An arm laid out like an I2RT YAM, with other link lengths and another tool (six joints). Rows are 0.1 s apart.
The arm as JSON. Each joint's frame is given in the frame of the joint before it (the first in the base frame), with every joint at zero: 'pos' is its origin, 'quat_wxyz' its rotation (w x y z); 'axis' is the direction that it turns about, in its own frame. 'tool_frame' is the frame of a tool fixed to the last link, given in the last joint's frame.
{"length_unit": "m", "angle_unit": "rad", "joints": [
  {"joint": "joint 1", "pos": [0.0, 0.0, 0.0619], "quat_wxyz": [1.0, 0.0, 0.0, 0.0], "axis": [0.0, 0.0, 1.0]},
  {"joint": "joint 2", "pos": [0.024, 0.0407, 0.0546], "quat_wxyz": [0.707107, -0.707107, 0.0, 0.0], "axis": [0.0, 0.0, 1.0]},
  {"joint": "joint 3", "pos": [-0.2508, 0.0, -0.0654], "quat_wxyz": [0.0, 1.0, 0.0, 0.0], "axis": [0.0, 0.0, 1.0]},
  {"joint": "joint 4", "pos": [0.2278, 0.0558, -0.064], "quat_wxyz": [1.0, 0.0, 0.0, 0.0], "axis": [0.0, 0.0, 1.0]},
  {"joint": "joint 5", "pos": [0.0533, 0.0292, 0.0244], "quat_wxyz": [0.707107, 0.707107, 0.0, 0.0], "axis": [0.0, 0.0, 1.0]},
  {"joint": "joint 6", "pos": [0.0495, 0.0, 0.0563], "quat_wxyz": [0.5, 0.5, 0.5, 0.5], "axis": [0.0, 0.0, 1.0]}
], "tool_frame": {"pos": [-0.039, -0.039, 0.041], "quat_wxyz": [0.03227, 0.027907, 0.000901, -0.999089]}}
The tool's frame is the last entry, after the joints.
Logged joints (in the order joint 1, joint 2, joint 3, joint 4, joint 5, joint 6), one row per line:
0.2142, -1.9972, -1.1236, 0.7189, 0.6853, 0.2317
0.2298, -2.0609, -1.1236, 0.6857, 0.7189, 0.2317
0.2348, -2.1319, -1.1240, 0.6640, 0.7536, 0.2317
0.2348, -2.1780, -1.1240, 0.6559, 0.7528, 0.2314
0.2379, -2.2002, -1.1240, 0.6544, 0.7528, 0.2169
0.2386, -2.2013, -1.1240, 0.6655, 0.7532, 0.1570
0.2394, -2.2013, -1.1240, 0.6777, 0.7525, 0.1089
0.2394, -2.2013, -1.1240, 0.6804, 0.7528, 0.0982
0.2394, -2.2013, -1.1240, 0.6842, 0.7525, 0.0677
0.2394, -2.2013, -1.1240, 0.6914, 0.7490, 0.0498
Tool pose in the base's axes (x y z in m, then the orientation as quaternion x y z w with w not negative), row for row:
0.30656, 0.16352, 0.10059, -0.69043, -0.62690, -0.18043, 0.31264
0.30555, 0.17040, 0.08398, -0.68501, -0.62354, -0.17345, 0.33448
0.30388, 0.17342, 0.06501, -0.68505, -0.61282, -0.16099, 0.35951
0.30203, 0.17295, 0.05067, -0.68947, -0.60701, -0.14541, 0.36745
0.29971, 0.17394, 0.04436, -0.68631, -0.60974, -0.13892, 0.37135
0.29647, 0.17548, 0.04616, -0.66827, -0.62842, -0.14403, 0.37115
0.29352, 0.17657, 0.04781, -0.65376, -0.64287, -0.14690, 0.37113
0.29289, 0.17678, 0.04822, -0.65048, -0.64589, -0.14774, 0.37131
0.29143, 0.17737, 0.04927, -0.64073, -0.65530, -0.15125, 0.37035
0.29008, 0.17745, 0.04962, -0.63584, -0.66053, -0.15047, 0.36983
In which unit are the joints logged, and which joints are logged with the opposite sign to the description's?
The joints are logged in radians. Opposite sign: joint 2, joint 3, joint 4, joint 5.
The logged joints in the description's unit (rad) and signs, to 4 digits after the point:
0.2142, 1.9972, 1.1236, -0.7189, -0.6853, 0.2317
0.2298, 2.0609, 1.1236, -0.6857, -0.7189, 0.2317
0.2348, 2.1319, 1.1240, -0.6640, -0.7536, 0.2317
0.2348, 2.1780, 1.1240, -0.6559, -0.7528, 0.2314
0.2379, 2.2002, 1.1240, -0.6544, -0.7528, 0.2169
0.2386, 2.2013, 1.1240, -0.6655, -0.7532, 0.1570
0.2394, 2.2013, 1.1240, -0.6777, -0.7525, 0.1089
0.2394, 2.2013, 1.1240, -0.6804, -0.7528, 0.0982
0.2394, 2.2013, 1.1240, -0.6842, -0.7525, 0.0677
0.2394, 2.2013, 1.1240, -0.6914, -0.7490, 0.0498

